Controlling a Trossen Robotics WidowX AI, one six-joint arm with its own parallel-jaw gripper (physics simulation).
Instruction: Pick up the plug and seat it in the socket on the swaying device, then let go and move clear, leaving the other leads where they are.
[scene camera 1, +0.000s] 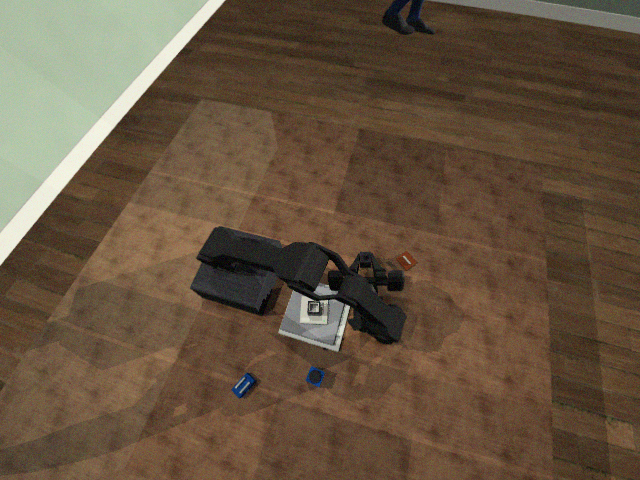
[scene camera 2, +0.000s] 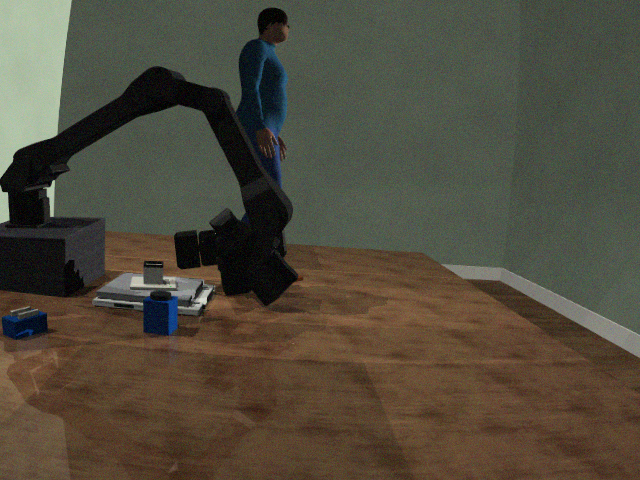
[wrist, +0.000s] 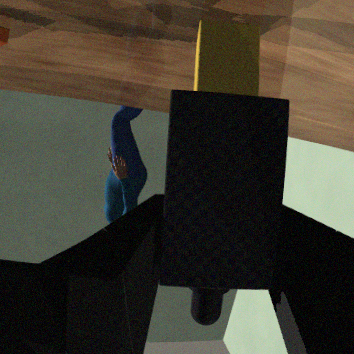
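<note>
The plug (wrist: 227, 150) is a black block with a yellow end and a short dark stub at the other end. My gripper (scene camera 1: 366, 260) (wrist: 209, 207) is shut on it; the fingers meet it from both sides. In the scene camera 2 view the wrist hides the fingertips and the plug. The gripper is beyond the device's upper right corner in the scene camera 1 view. The device (scene camera 1: 294, 322) (scene camera 2: 116, 289) is a flat grey-white slab. Its square, open-topped socket (scene camera 1: 314, 308) (scene camera 2: 153, 273) stands upright on a white pad, with the plug apart from it.
A blue block with two light bars (scene camera 1: 244, 385) (scene camera 2: 24, 325) and a blue block with a round dark top (scene camera 1: 315, 376) (scene camera 2: 160, 316) lie in front. An orange-red piece (scene camera 1: 410, 265) (wrist: 3, 36) lies near the gripper. A person (scene camera 1: 398, 23) (scene camera 2: 263, 87) (wrist: 125, 175) stands behind.
</note>
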